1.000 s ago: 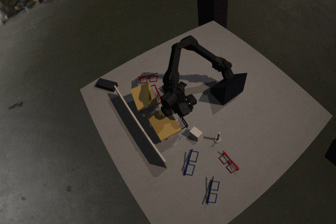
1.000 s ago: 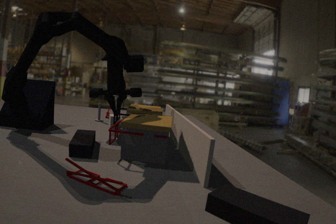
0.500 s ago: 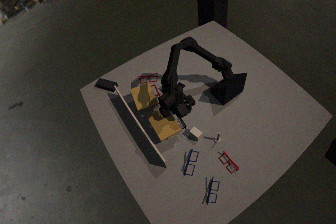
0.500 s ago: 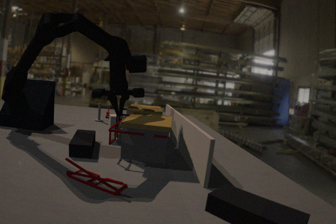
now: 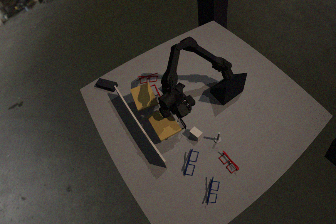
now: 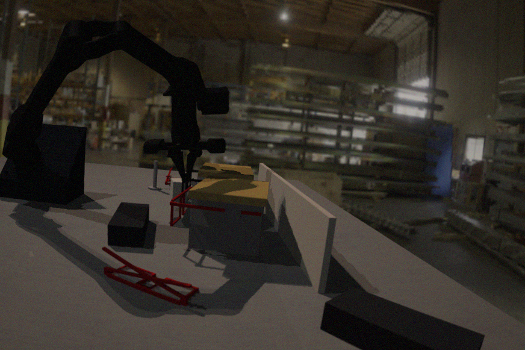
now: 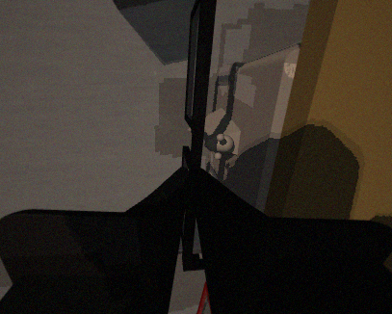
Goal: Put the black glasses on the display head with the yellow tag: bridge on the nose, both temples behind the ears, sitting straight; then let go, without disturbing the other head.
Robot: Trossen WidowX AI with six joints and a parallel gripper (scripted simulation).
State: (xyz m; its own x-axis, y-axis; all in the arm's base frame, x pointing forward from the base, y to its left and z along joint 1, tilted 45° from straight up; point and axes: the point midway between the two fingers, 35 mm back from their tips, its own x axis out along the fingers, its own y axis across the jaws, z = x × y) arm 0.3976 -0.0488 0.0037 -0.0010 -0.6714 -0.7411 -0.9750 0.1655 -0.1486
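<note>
Now: the display head 70 mm ahead of my gripper tip and 10 mm below it. Round my gripper tip: grey post stand (240 mm to the left, 80 mm behind, 40 mm below); then white block (130 mm to the left, 40 mm below, 10 mm behind); then white board (190 mm ahead, 130 mm to the right, 10 mm below).
</note>
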